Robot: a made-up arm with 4 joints.
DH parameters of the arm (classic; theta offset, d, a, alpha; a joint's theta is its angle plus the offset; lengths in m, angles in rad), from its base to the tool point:
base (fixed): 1.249 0 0.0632 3.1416
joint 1: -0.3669 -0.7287 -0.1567 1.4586
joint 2: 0 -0.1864 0.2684 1.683
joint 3: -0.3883 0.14 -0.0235 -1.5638
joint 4: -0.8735 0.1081 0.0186 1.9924
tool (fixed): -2.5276 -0.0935 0 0
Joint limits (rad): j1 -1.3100..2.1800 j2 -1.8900..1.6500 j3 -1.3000..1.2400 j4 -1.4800..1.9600
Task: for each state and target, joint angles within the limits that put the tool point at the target. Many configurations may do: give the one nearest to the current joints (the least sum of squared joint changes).
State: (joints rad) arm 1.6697 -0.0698 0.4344 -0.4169
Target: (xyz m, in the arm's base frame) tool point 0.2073 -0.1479 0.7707
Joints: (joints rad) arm 2.0945 0.2878 -0.0936 -0.4475
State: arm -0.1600 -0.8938 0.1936 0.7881
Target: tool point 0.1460 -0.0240 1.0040
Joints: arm -0.8323 -1.2804 0.4019 0.8659
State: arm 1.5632 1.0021 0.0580 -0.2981
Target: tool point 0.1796 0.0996 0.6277
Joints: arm 1.0187 0.7467 0.5727 -0.1950
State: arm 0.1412 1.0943 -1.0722 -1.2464
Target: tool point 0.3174 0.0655 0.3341
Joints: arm 0.0564 1.6327 -1.1830 -1.1885
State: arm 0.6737 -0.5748 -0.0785 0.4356
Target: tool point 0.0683 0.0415 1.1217
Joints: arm 0.2916 -0.8380 -0.0374 -0.4057
